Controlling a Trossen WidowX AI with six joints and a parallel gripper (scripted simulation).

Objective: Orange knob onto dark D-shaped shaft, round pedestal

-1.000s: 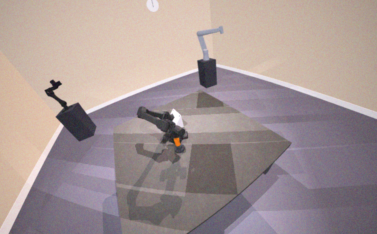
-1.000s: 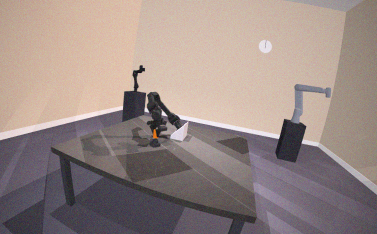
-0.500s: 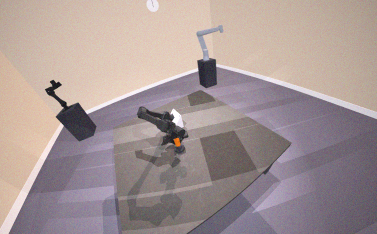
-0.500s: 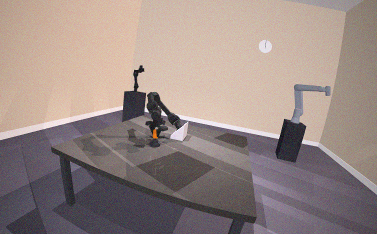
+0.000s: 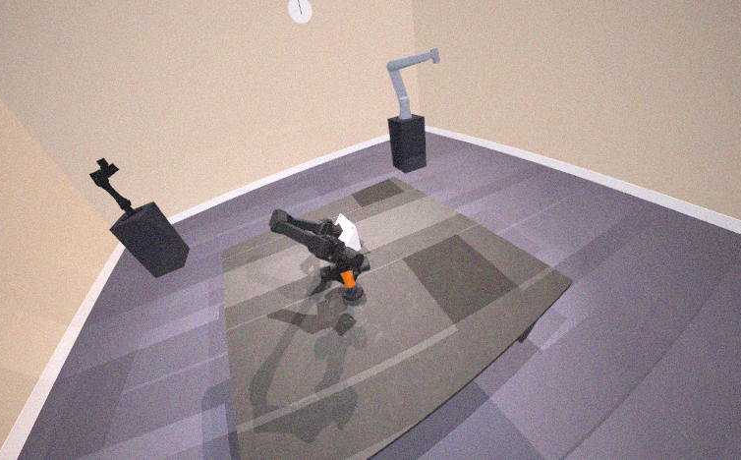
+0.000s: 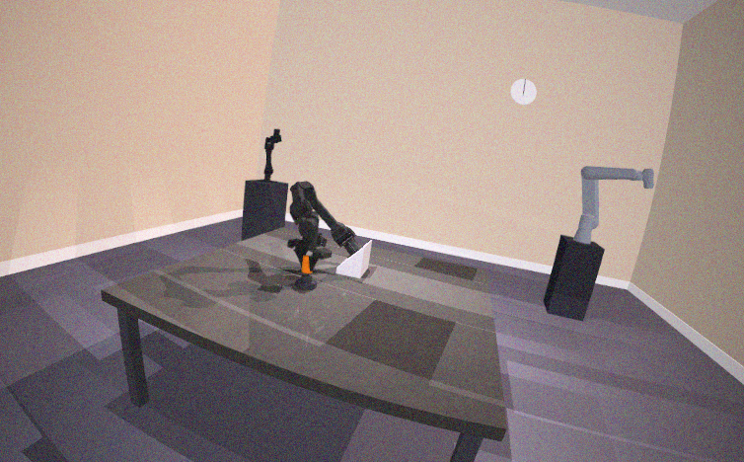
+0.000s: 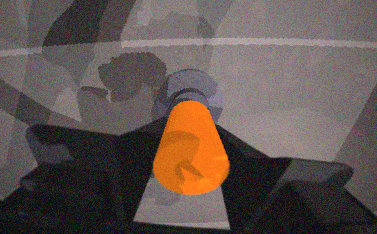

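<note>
Now: the orange knob 2 cm above my gripper tip. Round my gripper tip: round pedestal: 4 cm below.
</note>
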